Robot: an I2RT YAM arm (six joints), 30 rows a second.
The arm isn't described. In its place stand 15 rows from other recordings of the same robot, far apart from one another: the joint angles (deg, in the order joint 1, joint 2, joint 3, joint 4, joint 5, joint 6), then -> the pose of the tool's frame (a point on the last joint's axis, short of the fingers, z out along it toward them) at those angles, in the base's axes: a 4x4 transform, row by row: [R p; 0 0 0 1], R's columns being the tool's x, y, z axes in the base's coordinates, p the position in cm.
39.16, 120.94, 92.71, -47.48, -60.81, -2.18 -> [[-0.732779 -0.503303 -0.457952 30.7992], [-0.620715 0.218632 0.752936 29.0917], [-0.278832 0.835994 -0.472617 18.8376], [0 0 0 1]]
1.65, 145.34, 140.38, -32.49, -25.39, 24.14 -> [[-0.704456 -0.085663 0.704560 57.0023], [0.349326 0.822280 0.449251 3.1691], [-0.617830 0.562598 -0.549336 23.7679], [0 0 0 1]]
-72.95, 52.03, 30.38, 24.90, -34.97, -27.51 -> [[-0.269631 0.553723 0.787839 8.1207], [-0.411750 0.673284 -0.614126 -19.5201], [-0.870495 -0.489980 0.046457 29.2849], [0 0 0 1]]
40.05, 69.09, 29.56, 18.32, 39.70, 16.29 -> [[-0.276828 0.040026 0.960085 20.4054], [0.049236 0.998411 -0.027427 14.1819], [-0.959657 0.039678 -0.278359 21.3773], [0 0 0 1]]
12.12, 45.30, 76.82, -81.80, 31.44, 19.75 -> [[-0.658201 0.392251 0.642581 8.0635], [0.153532 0.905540 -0.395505 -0.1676], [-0.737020 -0.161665 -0.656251 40.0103], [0 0 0 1]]
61.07, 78.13, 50.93, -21.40, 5.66, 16.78 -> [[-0.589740 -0.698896 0.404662 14.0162], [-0.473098 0.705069 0.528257 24.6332], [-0.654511 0.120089 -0.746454 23.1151], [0 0 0 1]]
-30.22, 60.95, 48.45, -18.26, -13.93, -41.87 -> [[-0.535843 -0.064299 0.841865 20.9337], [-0.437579 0.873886 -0.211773 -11.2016], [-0.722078 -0.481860 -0.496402 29.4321], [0 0 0 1]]
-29.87, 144.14, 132.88, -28.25, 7.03, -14.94 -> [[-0.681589 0.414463 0.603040 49.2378], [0.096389 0.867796 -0.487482 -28.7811], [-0.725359 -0.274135 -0.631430 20.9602], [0 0 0 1]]
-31.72, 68.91, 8.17, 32.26, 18.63, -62.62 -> [[-0.841044 -0.021212 0.540550 15.7166], [-0.469362 0.525429 -0.709664 -11.0513], [-0.268968 -0.850573 -0.451866 12.4031], [0 0 0 1]]
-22.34, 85.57, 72.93, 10.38, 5.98, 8.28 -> [[0.032213 0.474629 0.879596 33.2606], [0.141612 0.869007 -0.474101 -14.0693], [-0.989398 0.139833 -0.039220 37.7332], [0 0 0 1]]
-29.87, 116.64, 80.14, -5.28, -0.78, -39.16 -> [[-0.756903 0.014456 0.653367 39.2833], [-0.293449 0.885784 -0.359549 -22.5056], [-0.583939 -0.463873 -0.666210 17.8955], [0 0 0 1]]
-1.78, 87.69, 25.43, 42.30, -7.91, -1.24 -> [[-0.338987 -0.105883 0.934814 27.9216], [-0.010910 0.994022 0.108633 -0.3775], [-0.940728 0.026626 -0.338116 15.1075], [0 0 0 1]]
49.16, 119.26, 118.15, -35.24, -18.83, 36.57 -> [[-0.839209 -0.480673 0.254328 30.6438], [-0.108535 0.606315 0.787783 37.2083], [-0.532869 0.633511 -0.560994 33.5228], [0 0 0 1]]
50.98, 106.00, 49.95, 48.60, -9.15, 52.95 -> [[-0.740598 -0.456811 0.492787 23.9624], [0.337623 0.381099 0.860683 30.4693], [-0.580970 0.803796 -0.128011 18.3397], [0 0 0 1]]
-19.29, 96.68, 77.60, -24.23, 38.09, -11.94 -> [[-0.774874 0.534948 0.336750 34.7727], [0.098691 0.628584 -0.771454 -14.4972], [-0.624364 -0.564546 -0.539868 28.2347], [0 0 0 1]]
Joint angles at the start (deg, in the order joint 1, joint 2, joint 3, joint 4, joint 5, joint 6): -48.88, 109.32, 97.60, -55.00, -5.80, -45.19
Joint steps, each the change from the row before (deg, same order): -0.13, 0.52, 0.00, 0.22, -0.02, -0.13; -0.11, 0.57, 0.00, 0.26, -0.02, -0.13; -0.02, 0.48, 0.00, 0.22, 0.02, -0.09; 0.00, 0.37, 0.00, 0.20, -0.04, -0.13; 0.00, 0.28, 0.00, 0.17, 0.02, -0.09; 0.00, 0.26, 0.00, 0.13, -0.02, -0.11; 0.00, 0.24, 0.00, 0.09, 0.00, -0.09; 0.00, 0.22, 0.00, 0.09, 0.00, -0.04; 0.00, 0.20, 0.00, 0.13, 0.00, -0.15; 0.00, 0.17, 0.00, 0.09, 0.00, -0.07
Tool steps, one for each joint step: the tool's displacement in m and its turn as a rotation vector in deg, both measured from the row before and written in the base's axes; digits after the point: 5 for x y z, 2 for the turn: 0.00051, -0.00196, -0.00331, 0.20, 0.21, 0.00; 0.00072, -0.00200, -0.00364, 0.20, 0.22, 0.02; 0.00096, -0.00134, -0.00308, 0.16, 0.20, 0.06; 0.00087, -0.00097, -0.00236, 0.11, 0.11, 0.13; 0.00065, -0.00077, -0.00178, 0.04, 0.11, 0.08; 0.00058, -0.00065, -0.00168, 0.08, 0.09, 0.11; 0.00049, -0.00057, -0.00158, 0.08, 0.12, 0.08; 0.00045, -0.00053, -0.00144, 0.09, 0.09, 0.04; 0.00047, -0.00054, -0.00128, 0.01, 0.08, 0.14; 0.00037, -0.00043, -0.00110, 0.04, 0.07, 0.06
